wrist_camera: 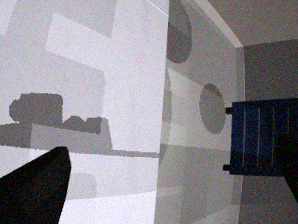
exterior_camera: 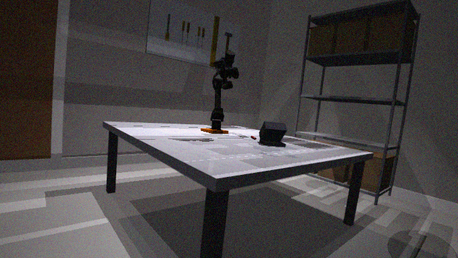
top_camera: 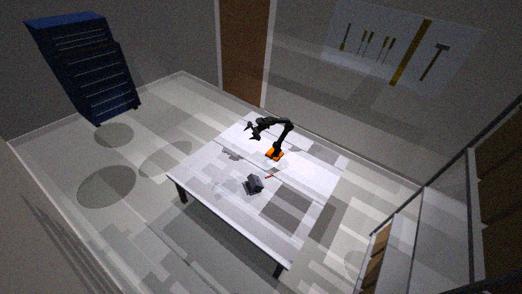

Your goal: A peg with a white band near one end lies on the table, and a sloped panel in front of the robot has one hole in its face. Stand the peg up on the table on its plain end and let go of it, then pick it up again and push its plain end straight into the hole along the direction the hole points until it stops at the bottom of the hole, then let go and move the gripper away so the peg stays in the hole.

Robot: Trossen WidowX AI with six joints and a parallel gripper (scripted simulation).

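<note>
The red peg is 60 mm ahead of my gripper tip, 300 mm to the left of it and 320 mm below it. Also, from my gripper tip: sloped panel: 220 mm ahead, 260 mm to the left, 260 mm below.
</note>
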